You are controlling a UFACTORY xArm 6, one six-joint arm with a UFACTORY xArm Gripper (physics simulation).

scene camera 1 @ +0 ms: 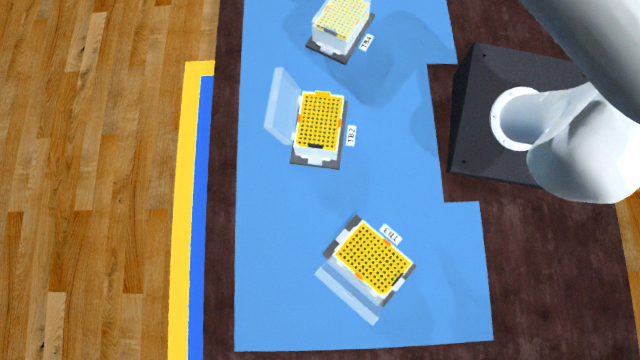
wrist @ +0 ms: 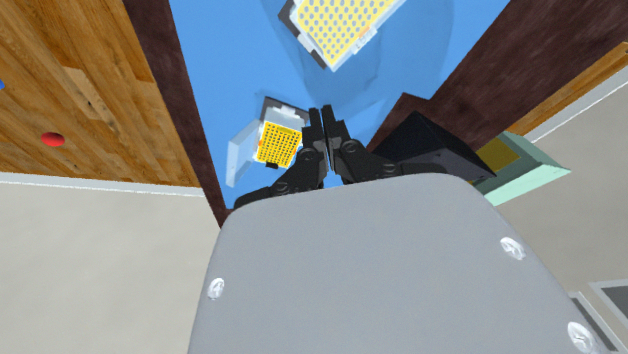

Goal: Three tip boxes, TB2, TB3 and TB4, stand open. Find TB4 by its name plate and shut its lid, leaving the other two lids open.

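Frame: origin at the arm's base, x ahead, y left, z up, level; millimetres.
Seen in the pictures: gripper, fingertip midpoint: (wrist: 321, 123); arm's base, origin of the base link: (scene camera 1: 519, 119).
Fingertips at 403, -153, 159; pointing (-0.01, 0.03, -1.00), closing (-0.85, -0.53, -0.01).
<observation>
Offsets run from my fingertips to a thing's top centre, as dx, dy, dz. "*": to the spot under its first point. Level surfaces: height alone.
Box TB4 {-37, -63, -158} (scene camera 1: 341, 22) (wrist: 340, 25) is at the top of the scene view, with its name plate {* -88, -40, -233} (scene camera 1: 366, 42) beside it. Its clear lid lies over the yellow tip rack, whose colour looks paler through it; the lid looks shut. Box TB2 {-2, +192, -161} (scene camera 1: 320, 122) (wrist: 279, 144) has its clear lid {* +68, +187, -140} (scene camera 1: 282, 107) (wrist: 242, 152) standing open, and its name plate (scene camera 1: 351, 135) is beside it. Box TB3 {-125, +450, -161} (scene camera 1: 372, 257) has its lid (scene camera 1: 347, 294) open, with its name plate (scene camera 1: 390, 233) beside it. My gripper (wrist: 321, 123) is shut and empty, above the mat near TB4 and TB2 in the wrist view.
The boxes stand on a blue mat {dz -235} (scene camera 1: 280, 210) (wrist: 215, 60) over a dark brown table top {dz -238} (scene camera 1: 545, 260). The robot's dark base block (scene camera 1: 472, 115) (wrist: 425, 142) is to the right of the mat. A pale green container (wrist: 530, 182) shows at the right in the wrist view.
</observation>
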